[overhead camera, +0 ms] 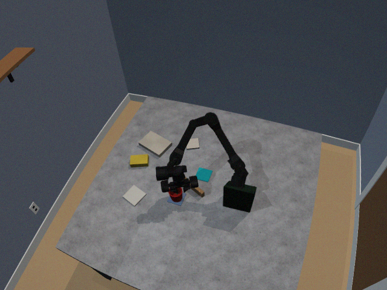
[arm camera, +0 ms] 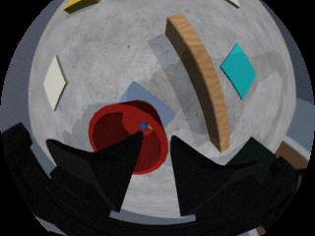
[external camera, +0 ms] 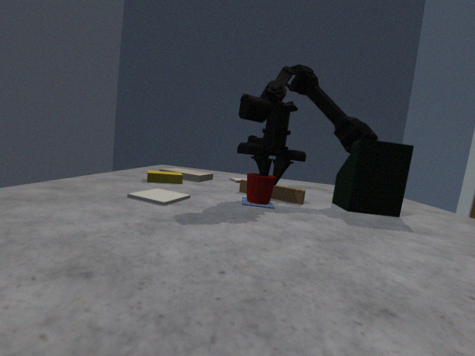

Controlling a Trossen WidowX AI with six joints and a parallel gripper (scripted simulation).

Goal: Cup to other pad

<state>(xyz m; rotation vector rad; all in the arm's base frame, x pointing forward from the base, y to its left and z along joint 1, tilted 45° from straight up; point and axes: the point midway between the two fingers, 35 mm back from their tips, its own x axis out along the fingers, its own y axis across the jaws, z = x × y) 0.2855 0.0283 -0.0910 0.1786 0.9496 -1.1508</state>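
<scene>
Now: the cup 20 mm ahead of my gripper tip, 10 mm to the left of it and 10 mm below it. Round my gripper tip: cyan pad (50 mm behind, 180 mm to the right, 60 mm below); yellow block (340 mm ahead, 120 mm to the right, 30 mm below); wooden bar (10 mm behind, 80 mm to the right, 40 mm below).
</scene>
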